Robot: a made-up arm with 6 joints. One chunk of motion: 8 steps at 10 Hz.
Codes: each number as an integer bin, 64 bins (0 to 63) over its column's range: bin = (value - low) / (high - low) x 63, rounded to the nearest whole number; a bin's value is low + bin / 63 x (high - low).
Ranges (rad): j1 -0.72..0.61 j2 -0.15..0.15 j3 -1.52..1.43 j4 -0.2..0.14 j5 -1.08..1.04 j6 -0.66..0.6
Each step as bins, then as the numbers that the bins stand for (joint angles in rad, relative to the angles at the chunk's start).
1 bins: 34 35 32 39 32 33
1 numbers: -0.0022 0.0167 -0.0216 0.0105 -0.0032 0.0000
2 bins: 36 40 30 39 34 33
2 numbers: 0.0400 0.0405 -0.1152 0.0105 0.0641 0.0000
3 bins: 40 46 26 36 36 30
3 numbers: 0.1244 0.0690 -0.3025 -0.0057 0.1314 -0.0600
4 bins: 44 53 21 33 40 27
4 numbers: 0.2089 0.1024 -0.5367 -0.0219 0.2660 -0.1200
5 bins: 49 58 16 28 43 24
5 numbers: 0.3144 0.1262 -0.7708 -0.0489 0.3670 -0.1800
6 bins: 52 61 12 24 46 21
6 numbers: 0.3778 0.1405 -0.9581 -0.0705 0.4679 -0.2400
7 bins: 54 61 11 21 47 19
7 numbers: 0.4200 0.1405 -1.0049 -0.0867 0.5016 -0.2800
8 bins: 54 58 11 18 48 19
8 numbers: 0.4200 0.1262 -1.0049 -0.1029 0.5352 -0.2800
